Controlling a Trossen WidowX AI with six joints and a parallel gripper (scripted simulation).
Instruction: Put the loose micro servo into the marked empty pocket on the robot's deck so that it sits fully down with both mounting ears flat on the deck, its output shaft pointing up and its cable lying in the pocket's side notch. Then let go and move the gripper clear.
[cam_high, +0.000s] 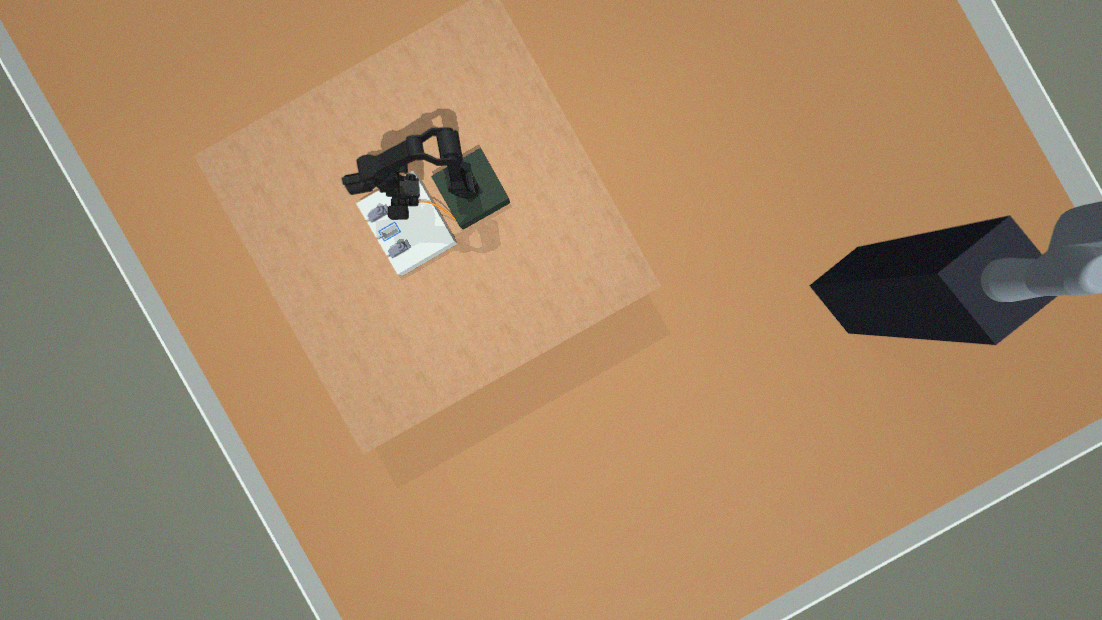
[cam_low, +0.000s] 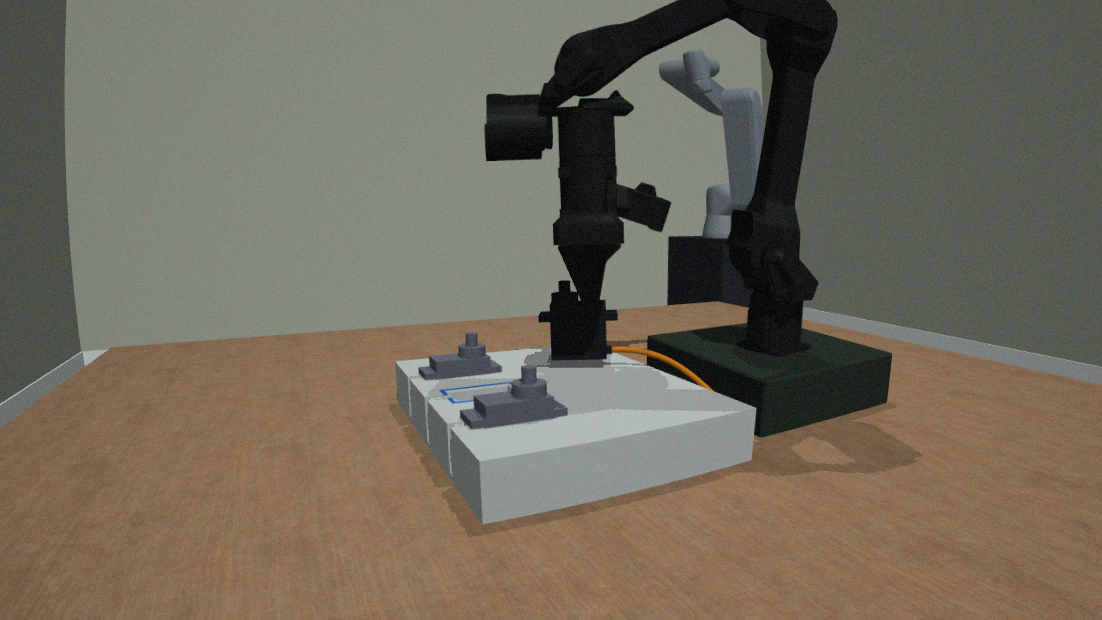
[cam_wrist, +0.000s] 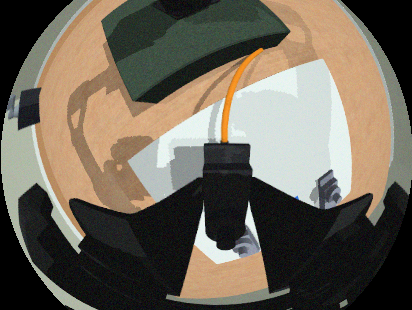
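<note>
Now: gripper tip 8 cm above the white deck, 4 cm to the right of it and 3 cm short of it.
</note>
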